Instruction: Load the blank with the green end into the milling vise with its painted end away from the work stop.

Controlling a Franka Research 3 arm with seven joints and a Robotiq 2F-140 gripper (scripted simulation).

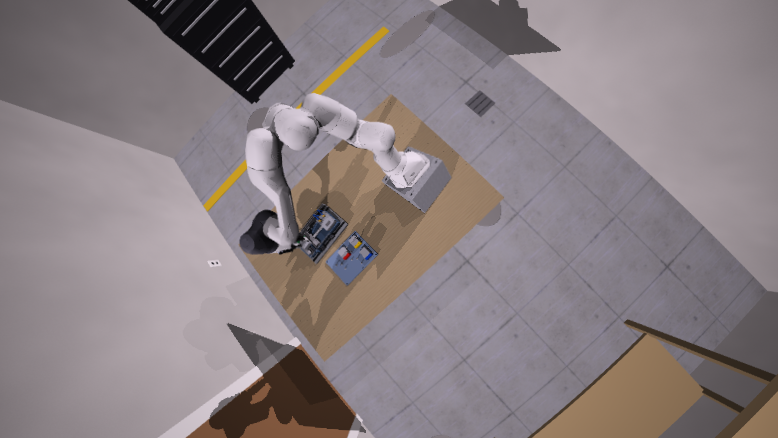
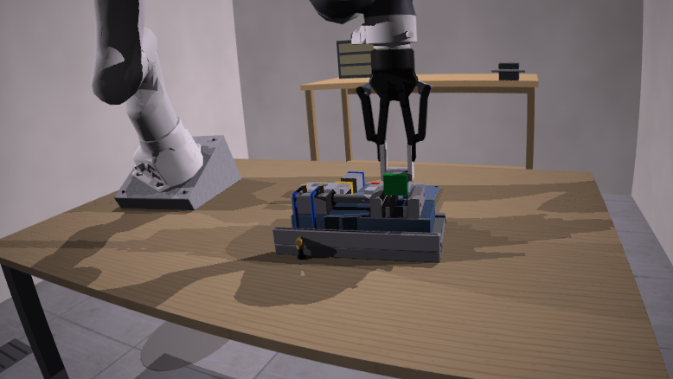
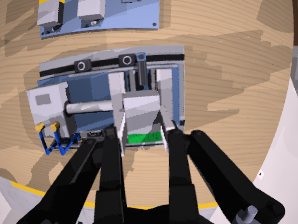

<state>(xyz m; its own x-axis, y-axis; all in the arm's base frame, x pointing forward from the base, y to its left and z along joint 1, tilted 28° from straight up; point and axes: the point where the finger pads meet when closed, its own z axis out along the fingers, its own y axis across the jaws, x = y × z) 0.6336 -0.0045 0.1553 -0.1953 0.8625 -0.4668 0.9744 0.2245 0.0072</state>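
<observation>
My hand is 40 mm above the green-ended blank. From my hand the other things lie so: work stop rod 10 mm behind, 50 mm to the left, 60 mm below; fixed jaw 30 mm ahead, 10 mm to the left, 70 mm below; milling vise 70 mm behind, 10 mm to the right, 110 mm below.
</observation>
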